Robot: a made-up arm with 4 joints. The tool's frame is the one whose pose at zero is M. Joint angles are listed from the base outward.
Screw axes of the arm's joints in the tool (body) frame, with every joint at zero. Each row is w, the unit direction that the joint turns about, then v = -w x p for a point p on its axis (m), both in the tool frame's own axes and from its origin. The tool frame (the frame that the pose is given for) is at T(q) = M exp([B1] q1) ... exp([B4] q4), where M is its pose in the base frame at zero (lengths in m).
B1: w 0 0 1 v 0.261 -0.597 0
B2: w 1 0 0 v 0 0.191 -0.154
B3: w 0 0 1 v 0.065 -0.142 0
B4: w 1 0 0 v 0 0.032 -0.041
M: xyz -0.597 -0.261 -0.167 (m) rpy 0 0 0 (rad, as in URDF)
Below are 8 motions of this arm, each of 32 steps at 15 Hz.
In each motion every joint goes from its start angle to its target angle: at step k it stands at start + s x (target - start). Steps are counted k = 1, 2, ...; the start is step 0. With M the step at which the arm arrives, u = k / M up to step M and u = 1 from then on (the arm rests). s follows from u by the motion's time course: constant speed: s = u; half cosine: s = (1 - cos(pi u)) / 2; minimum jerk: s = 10 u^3 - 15 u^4 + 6 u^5.
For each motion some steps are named. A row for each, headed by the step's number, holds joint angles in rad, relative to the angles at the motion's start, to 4 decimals.
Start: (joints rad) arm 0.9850 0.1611 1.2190 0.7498
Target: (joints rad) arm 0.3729 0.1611 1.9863 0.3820
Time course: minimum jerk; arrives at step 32
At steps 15, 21, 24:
15: -0.2703 0.0000 0.3388 -0.1624
21: -0.4740 0.0000 0.5942 -0.2848
24: -0.5487 0.0000 0.6879 -0.3297

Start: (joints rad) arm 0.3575 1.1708 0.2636 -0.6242
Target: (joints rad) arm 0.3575 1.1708 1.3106 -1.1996
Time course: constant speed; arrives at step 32
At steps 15, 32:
15: 0.0000 0.0000 0.4908 -0.2697
32: 0.0000 0.0000 1.0470 -0.5754

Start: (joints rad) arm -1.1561 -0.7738 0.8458 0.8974
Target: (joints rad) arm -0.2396 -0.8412 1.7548 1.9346
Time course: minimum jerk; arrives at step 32
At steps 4, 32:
4: 0.0147 -0.0011 0.0146 0.0166
32: 0.9165 -0.0674 0.9090 1.0372

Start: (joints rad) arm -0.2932 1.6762 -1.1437 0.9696
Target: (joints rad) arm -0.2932 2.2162 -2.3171 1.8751
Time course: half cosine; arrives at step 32
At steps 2, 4, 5, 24, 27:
2: 0.0000 0.0052 -0.0113 0.0087
4: 0.0000 0.0206 -0.0447 0.0345
5: 0.0000 0.0319 -0.0693 0.0535
24: 0.0000 0.4609 -1.0016 0.7729
27: 0.0000 0.5081 -1.1041 0.8520

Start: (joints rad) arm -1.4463 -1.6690 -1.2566 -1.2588
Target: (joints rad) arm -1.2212 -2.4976 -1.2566 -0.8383
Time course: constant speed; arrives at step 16
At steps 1, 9, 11, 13, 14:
1: 0.0141 -0.0518 0.0000 0.0263
9: 0.1266 -0.4661 0.0000 0.2365
11: 0.1548 -0.5697 0.0000 0.2891
13: 0.1829 -0.6732 0.0000 0.3417
14: 0.1970 -0.7250 0.0000 0.3679

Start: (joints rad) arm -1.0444 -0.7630 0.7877 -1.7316
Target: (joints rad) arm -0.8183 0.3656 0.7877 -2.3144
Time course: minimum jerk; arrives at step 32
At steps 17, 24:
17: 0.1263 0.6303 0.0000 -0.3255
24: 0.2027 1.0118 0.0000 -0.5225

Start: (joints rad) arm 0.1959 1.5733 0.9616 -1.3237
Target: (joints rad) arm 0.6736 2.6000 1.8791 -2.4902
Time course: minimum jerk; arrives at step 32
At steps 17, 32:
17: 0.2668 0.5734 0.5124 -0.6514
32: 0.4777 1.0267 0.9175 -1.1665

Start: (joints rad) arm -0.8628 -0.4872 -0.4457 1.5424
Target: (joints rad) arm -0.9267 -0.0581 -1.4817 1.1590
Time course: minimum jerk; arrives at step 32
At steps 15, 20, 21, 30, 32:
15: -0.0282 0.1895 -0.4575 -0.1693
20: -0.0463 0.3110 -0.7509 -0.2779
21: -0.0495 0.3323 -0.8023 -0.2969
30: -0.0638 0.4281 -1.0337 -0.3825
32: -0.0639 0.4291 -1.0360 -0.3834

